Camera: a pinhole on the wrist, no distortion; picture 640 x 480 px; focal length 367.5 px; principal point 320.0 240.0 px. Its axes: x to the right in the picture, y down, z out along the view. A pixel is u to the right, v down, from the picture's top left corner.
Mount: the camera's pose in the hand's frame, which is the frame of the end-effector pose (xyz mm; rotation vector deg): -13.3 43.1 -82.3 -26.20 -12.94 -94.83
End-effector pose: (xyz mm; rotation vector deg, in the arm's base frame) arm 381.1 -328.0 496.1 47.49 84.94 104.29
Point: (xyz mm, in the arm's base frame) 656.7 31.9 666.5
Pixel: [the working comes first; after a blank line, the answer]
In the camera's frame: 176.2 78.6 526.7

442.9 294.8
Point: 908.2 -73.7 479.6
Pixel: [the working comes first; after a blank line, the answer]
In the camera's frame: 412.6 -151.7 507.2

619.0 130.1
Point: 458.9 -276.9 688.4
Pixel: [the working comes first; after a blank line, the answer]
In the camera's frame: -33.5 -20.3 241.8

269.1 209.1
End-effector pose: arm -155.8 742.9 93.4 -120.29 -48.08 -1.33
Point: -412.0 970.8 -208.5
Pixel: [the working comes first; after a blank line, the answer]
In the camera's frame: 288.6 -196.2 404.7

582.1 61.8
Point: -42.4 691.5 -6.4
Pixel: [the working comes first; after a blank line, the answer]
In the camera's frame: -73.2 16.7 123.2

101.6 289.7
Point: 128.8 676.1 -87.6
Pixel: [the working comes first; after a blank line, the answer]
In the camera's frame: -229.8 92.4 200.0

outside the picture
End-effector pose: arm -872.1 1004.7 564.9 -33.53 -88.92 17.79
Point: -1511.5 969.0 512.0
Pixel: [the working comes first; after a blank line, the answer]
In the camera's frame: 444.7 -121.5 565.9

608.8 161.1
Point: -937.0 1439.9 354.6
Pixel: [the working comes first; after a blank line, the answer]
In the camera's frame: -286.1 -17.2 388.1

49.1 223.7
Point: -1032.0 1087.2 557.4
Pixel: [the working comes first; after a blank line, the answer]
In the camera's frame: 101.5 18.2 236.3

477.9 268.3
